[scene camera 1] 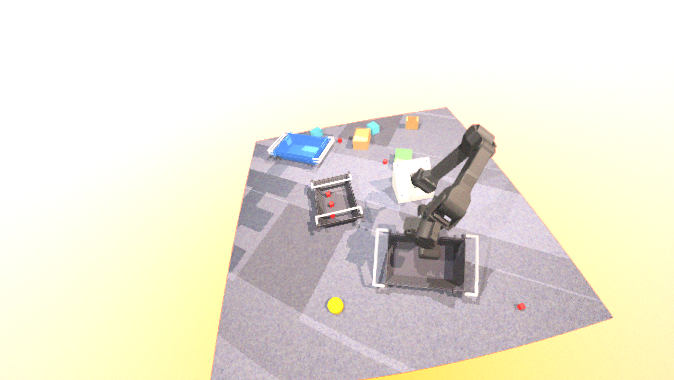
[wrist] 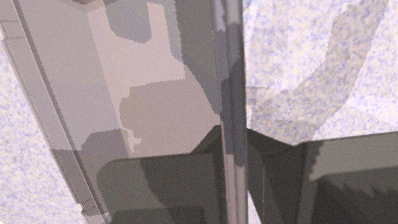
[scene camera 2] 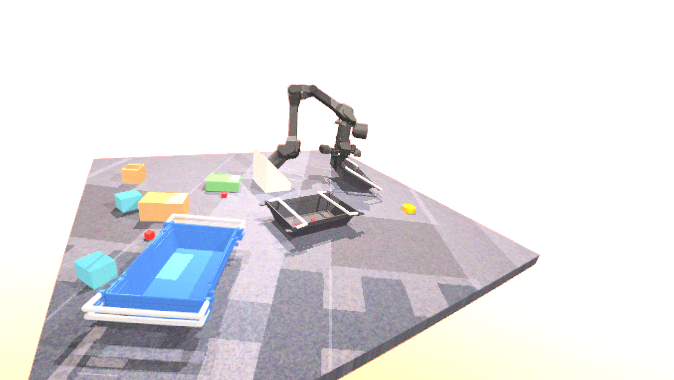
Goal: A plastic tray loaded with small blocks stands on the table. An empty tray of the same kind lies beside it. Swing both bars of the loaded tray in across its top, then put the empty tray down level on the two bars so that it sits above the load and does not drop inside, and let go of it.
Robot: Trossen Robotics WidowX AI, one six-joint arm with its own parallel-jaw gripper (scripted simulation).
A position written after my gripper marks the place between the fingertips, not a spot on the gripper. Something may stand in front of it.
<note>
In view: my gripper (wrist: 225,130) and a dark tray (scene camera 1: 403,266).
The dark tray is seen too in scene camera 2 (scene camera 2: 348,171).
</note>
